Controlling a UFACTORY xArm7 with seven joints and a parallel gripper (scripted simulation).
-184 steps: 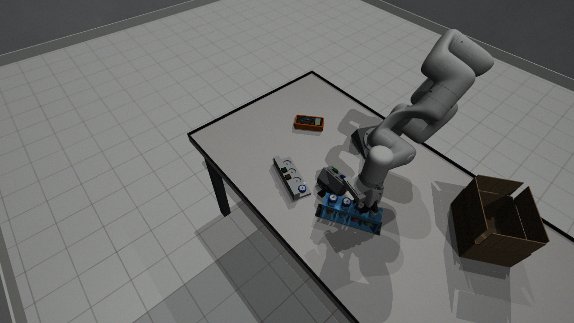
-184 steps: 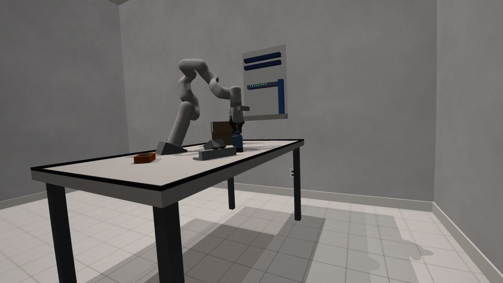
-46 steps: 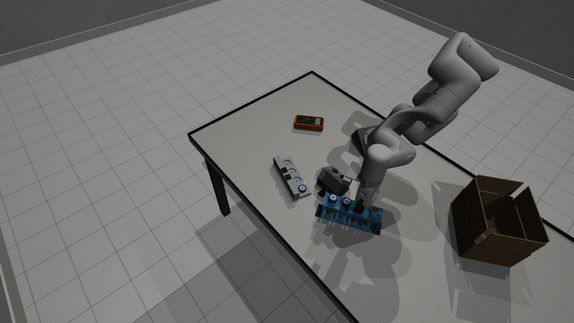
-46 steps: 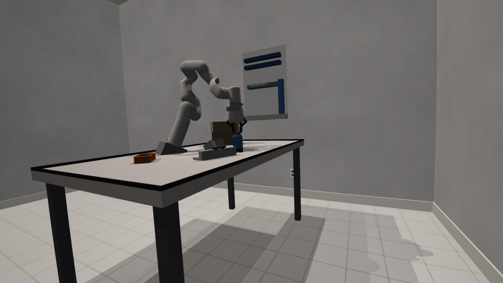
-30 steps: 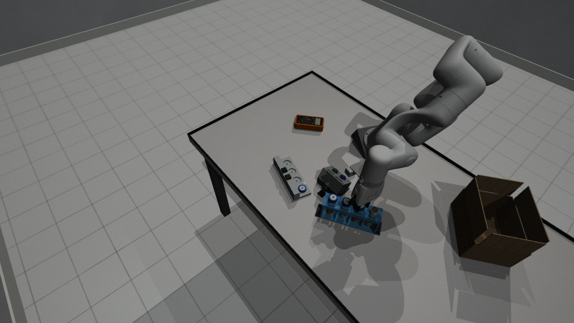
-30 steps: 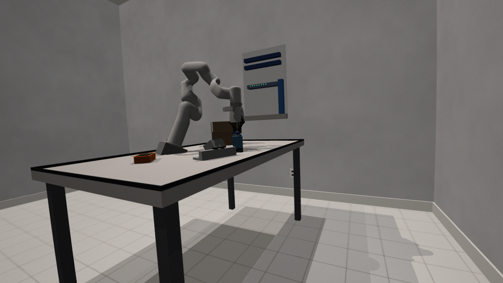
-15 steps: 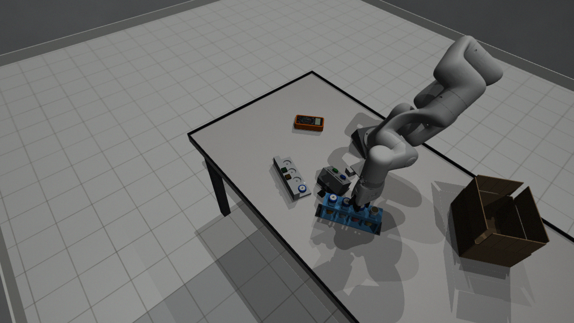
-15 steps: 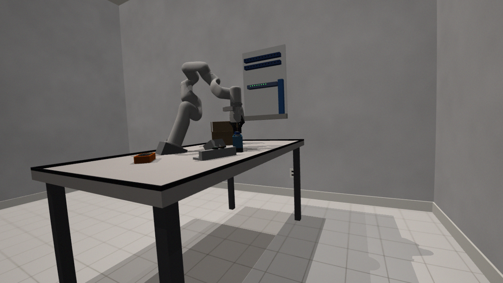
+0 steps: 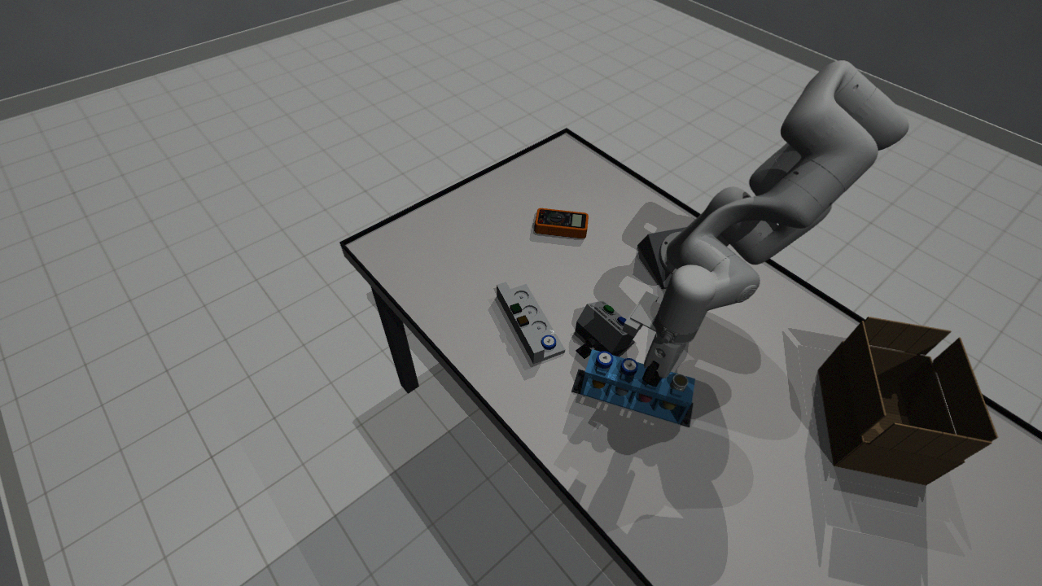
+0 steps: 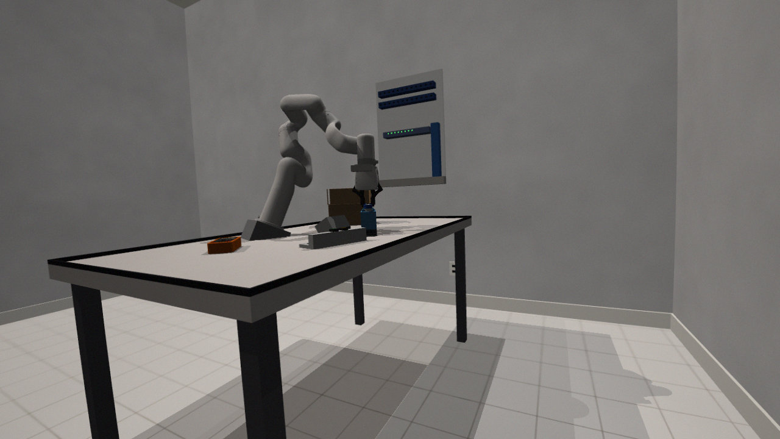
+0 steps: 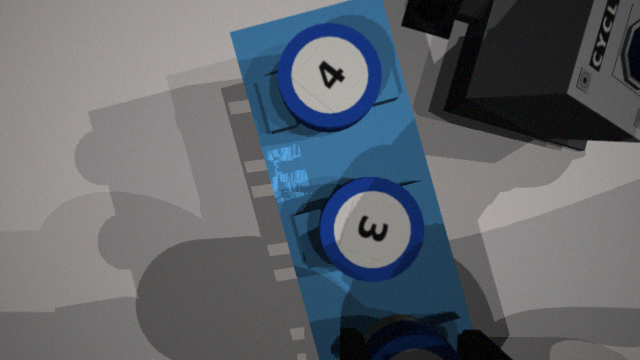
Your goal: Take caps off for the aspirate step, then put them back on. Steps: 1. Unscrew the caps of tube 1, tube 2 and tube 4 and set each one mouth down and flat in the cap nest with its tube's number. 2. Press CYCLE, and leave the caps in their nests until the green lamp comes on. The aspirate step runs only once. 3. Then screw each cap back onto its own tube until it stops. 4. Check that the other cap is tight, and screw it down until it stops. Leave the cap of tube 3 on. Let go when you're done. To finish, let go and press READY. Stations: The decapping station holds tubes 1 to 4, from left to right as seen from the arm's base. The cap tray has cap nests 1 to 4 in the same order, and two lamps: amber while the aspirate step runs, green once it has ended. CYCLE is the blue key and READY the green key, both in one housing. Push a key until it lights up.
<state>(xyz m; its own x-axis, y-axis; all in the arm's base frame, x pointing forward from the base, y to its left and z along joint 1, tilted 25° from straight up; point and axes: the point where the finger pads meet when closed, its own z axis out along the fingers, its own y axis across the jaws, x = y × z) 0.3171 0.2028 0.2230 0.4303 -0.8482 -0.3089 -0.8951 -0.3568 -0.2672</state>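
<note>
Right now my hand is 1 cm above the cap 2. Also, from my hand: cap 3: 4 cm ahead, 4 cm to the right, 2 cm below; blue key: 5 cm behind, 17 cm to the right, 6 cm below; cap 4: 7 cm ahead, 8 cm to the right, 2 cm below.
</note>
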